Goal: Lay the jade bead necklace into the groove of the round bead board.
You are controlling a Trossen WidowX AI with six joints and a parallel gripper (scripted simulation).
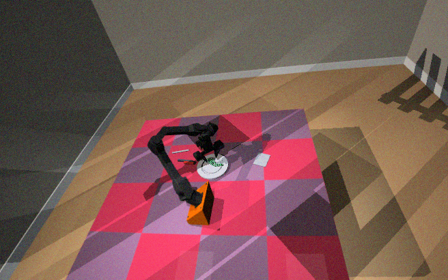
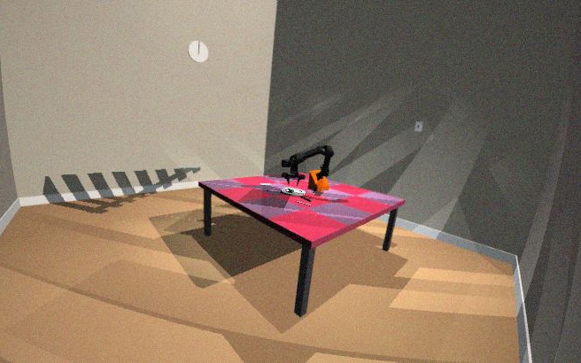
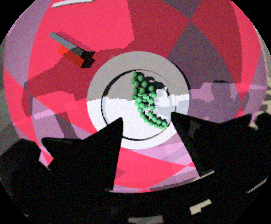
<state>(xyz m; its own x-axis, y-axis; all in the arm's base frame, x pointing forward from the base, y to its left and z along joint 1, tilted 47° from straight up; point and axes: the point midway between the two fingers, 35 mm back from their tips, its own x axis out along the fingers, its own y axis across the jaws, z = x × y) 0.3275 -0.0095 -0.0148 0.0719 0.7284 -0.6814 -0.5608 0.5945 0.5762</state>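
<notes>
Right now my gripper tip is 40 mm above the round white bead board and 10 mm past it. Round my gripper tip: red-handled tool: 180 mm to the left, 50 mm below, 40 mm ahead; then flat grey pad: 310 mm to the right, 50 mm below, 20 mm ahead; then thin white rod: 250 mm to the left, 140 mm ahead, 50 mm below.
</notes>
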